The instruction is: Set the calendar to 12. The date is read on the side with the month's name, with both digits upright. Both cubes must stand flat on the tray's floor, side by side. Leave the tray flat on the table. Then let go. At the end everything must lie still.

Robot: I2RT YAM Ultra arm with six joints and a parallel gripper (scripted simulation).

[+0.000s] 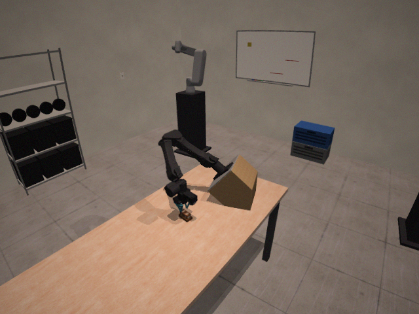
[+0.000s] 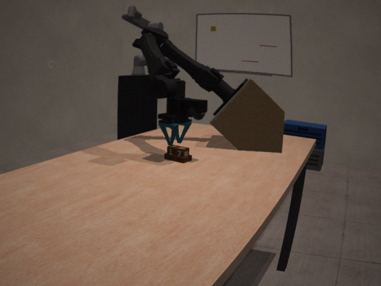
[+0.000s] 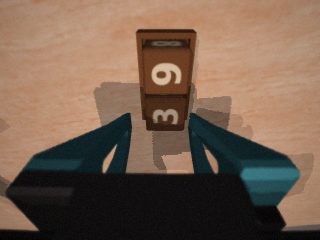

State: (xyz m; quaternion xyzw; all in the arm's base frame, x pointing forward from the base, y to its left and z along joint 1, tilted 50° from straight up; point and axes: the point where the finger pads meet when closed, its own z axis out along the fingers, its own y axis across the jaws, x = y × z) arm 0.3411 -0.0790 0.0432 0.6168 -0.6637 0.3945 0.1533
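My gripper is now 1 cm short of the dark brown calendar tray, 2 cm to the right of it and 5 cm above it. The rest, counted from my hand: cube: 1 cm ahead, 3 cm to the left, 3 cm below.
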